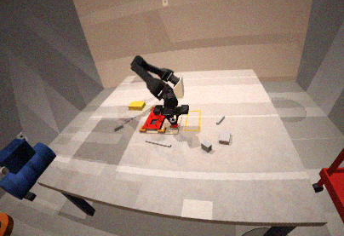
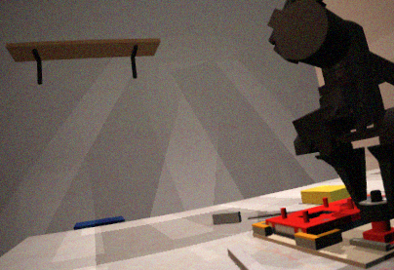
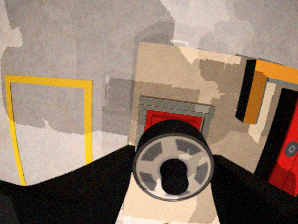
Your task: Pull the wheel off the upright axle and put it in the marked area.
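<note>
My gripper tip is 10 mm above the black axle. Also, from my gripper tip: yellow block (320 mm to the right, 210 mm behind, 30 mm below); then wheel (right at my gripper tip).
</note>
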